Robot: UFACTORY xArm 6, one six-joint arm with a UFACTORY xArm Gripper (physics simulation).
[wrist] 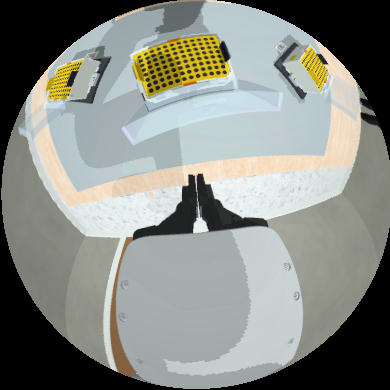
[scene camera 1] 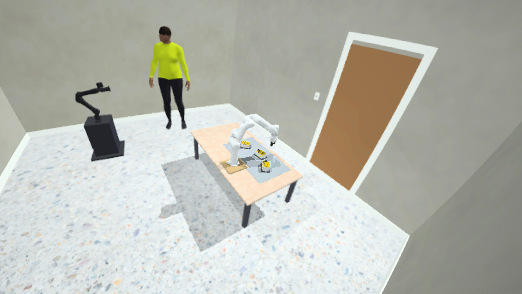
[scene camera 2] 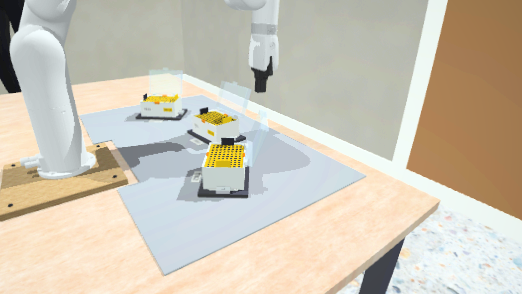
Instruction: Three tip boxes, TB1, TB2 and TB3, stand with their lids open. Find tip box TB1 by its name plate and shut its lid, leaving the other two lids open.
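Pixels of known places: gripper, between the fingertips: (wrist: 195,183) (scene camera 1: 271,146) (scene camera 2: 260,92); arm's base, origin of its link: (scene camera 1: 233,163) (scene camera 2: 68,166).
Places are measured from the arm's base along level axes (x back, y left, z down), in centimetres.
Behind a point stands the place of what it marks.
Note:
TB1, a white tip box (scene camera 1: 260,154) @(x -36.0, y -1.6, z -5.0 cm) (scene camera 2: 225,131) @(x -39.9, y -3.6, z -2.7 cm) (wrist: 185,65) with a yellow perforated top, is the middle one. Its clear lid (scene camera 2: 234,96) @(x -46.7, y 4.4, z -10.0 cm) (wrist: 200,112) @(x -47.7, y 3.9, z -13.3 cm) stands open on the side away from the arm's base. TB2 (scene camera 1: 265,166) (scene camera 2: 223,178) @(x -29.1, y -26.0, z -2.6 cm) (wrist: 86,80) @(x -35.4, y -15.7, z -1.5 cm) is nearest in scene camera 2, its clear lid (scene camera 2: 258,135) @(x -35.1, y -29.4, z -12.3 cm) open. TB3 (scene camera 1: 245,144) @(x -28.2, y 25.2, z -5.1 cm) (scene camera 2: 161,108) @(x -29.0, y 24.6, z -2.9 cm) (wrist: 301,67) @(x -33.8, y 23.7, z -4.3 cm) is farthest, its lid (scene camera 2: 166,81) @(x -34.1, y 35.2, z -9.5 cm) upright and open. The name plates are too small or blurred to read. My gripper (scene camera 1: 272,144) @(x -55.3, y 3.5, z -10.6 cm) (scene camera 2: 260,91) @(x -55.3, y 3.5, z -10.6 cm) (wrist: 195,183) @(x -55.3, y 3.5, z -10.6 cm) is shut and empty, above and beyond TB1's lid.
The boxes stand on a grey mat (scene camera 2: 175,235) @(x -16.3, y -33.9, z 0.9 cm) on the wooden table (scene camera 1: 212,137) @(x 4.5, y 65.5, z 1.3 cm) (scene camera 2: 400,200) @(x -60.8, y -46.4, z 1.2 cm). The arm's base is on a wooden board (scene camera 1: 235,170) @(x 4.0, y -13.2, z -0.2 cm) (scene camera 2: 60,186) @(x 1.4, y -9.6, z -0.2 cm). A wall and a door (scene camera 1: 367,110) lie beyond the table. A person (scene camera 1: 169,60) stands farther back.

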